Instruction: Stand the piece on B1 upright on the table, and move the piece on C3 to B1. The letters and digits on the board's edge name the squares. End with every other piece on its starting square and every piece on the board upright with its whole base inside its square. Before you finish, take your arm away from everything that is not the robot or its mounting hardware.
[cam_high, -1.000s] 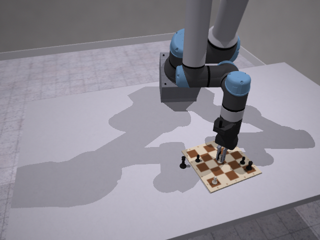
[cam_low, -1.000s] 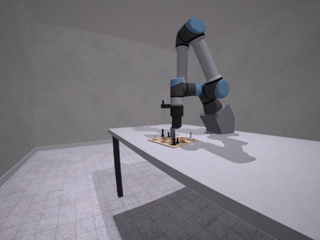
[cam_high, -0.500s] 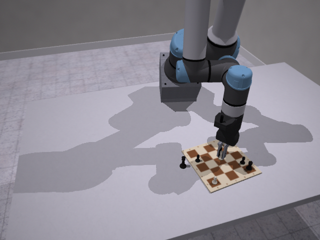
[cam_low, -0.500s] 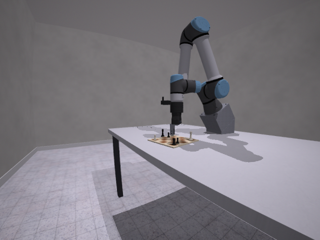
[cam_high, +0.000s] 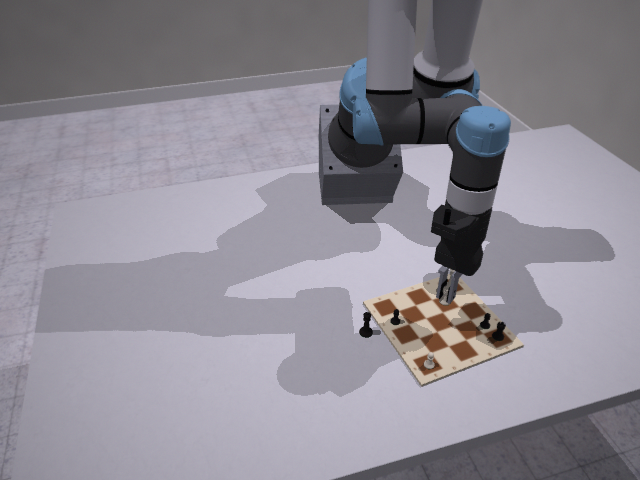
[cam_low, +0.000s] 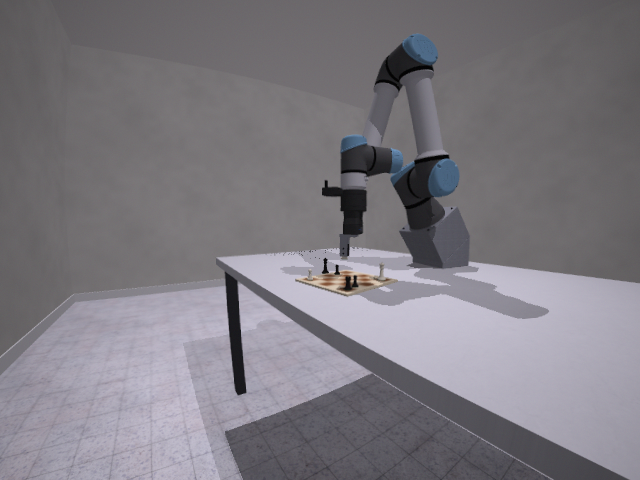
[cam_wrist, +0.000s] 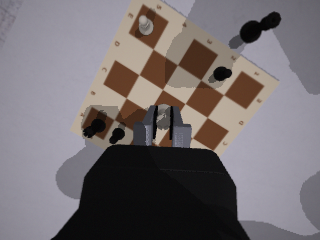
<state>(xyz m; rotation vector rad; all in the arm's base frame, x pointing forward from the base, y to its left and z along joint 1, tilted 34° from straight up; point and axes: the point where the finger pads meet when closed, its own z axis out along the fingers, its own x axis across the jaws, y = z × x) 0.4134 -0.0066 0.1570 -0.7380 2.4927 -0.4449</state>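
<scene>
The tall white piece is 8 cm to the left of my hand, 8 cm behind it and 6 cm below it. Round my hand: white pawn 8 cm below, 7 cm to the right, 7 cm ahead; chessboard 9 cm below, 1 cm behind.
</scene>
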